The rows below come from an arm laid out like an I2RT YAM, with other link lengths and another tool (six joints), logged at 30 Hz.
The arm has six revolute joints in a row. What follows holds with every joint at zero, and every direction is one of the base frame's. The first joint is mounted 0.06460 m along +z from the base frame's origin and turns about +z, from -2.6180 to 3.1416 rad. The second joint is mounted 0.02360 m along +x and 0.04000 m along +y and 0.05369 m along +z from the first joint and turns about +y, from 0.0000 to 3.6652 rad. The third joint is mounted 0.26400 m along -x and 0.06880 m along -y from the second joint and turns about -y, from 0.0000 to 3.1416 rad. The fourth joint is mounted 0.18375 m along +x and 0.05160 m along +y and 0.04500 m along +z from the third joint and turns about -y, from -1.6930 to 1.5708 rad. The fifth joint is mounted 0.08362 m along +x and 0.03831 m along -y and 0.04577 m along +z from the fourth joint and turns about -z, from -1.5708 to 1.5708 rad. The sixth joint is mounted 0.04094 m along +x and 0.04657 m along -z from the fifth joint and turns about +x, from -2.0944 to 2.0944 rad. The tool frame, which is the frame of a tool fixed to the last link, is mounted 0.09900 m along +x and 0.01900 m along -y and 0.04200 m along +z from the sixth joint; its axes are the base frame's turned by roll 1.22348, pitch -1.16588 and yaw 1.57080 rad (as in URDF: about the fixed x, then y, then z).
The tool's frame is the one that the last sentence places.
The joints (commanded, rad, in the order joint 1, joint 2, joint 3, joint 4, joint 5, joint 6), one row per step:
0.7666, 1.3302, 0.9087, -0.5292, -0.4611, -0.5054
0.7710, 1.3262, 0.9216, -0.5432, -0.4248, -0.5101
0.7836, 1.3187, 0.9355, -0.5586, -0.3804, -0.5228
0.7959, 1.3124, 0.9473, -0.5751, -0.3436, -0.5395
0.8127, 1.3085, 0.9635, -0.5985, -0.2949, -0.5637
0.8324, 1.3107, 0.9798, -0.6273, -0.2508, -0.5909
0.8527, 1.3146, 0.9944, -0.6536, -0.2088, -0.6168
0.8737, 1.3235, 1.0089, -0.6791, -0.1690, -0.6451
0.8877, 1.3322, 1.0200, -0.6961, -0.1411, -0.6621
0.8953, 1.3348, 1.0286, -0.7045, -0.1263, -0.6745
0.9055, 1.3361, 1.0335, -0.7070, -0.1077, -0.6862
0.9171, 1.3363, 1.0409, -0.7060, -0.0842, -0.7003
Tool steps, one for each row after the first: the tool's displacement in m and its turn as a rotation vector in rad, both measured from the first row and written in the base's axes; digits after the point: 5 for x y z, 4 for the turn. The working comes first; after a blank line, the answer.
Tool pose at each row, in the base's axes (x y z in m, rotation vector in rad; the steps are taken from these numbers as rounded here):
0.18421, 0.24693, 0.19810, -1.7594, -1.9900, -1.2881
0.18701, 0.24548, 0.19965, -1.7766, -2.0147, -1.3062
0.18816, 0.24484, 0.20217, -1.7796, -2.0549, -1.3332
0.18803, 0.24434, 0.20396, -1.7741, -2.0965, -1.3531
0.18781, 0.24383, 0.20519, -1.7649, -2.1566, -1.3723
0.18602, 0.24391, 0.20417, 1.7441, 2.2202, 1.3705
0.18402, 0.24421, 0.20267, 1.6846, 2.2362, 1.3369
0.18180, 0.24508, 0.20003, 1.6228, 2.2581, 1.2990
0.18083, 0.24581, 0.19802, 1.5834, 2.2707, 1.2708
0.18038, 0.24658, 0.19855, 1.5556, 2.2765, 1.2636
0.17989, 0.24769, 0.19902, 1.5239, 2.2792, 1.2596
0.18007, 0.24945, 0.20112, 1.4839, 2.2761, 1.2630

0.00280, -0.00145, 0.00155, -0.0196, -0.0257, -0.0133
0.00395, -0.00209, 0.00407, -0.0422, -0.0637, -0.0173
0.00382, -0.00259, 0.00586, -0.0639, -0.0969, -0.0140
0.00360, -0.00310, 0.00709, -0.0969, -0.1384, -0.0070
0.00181, -0.00302, 0.00607, -0.1358, -0.1718, 0.0096
-0.00019, -0.00272, 0.00457, -0.1742, -0.2028, 0.0281
-0.00241, -0.00185, 0.00193, -0.2149, -0.2315, 0.0520
-0.00338, -0.00112, -0.00008, -0.2438, -0.2497, 0.0667
-0.00383, -0.00035, 0.00045, -0.2556, -0.2649, 0.0766
-0.00432, 0.00076, 0.00092, -0.2667, -0.2845, 0.0858
-0.00414, 0.00252, 0.00302, -0.2756, -0.3129, 0.0942

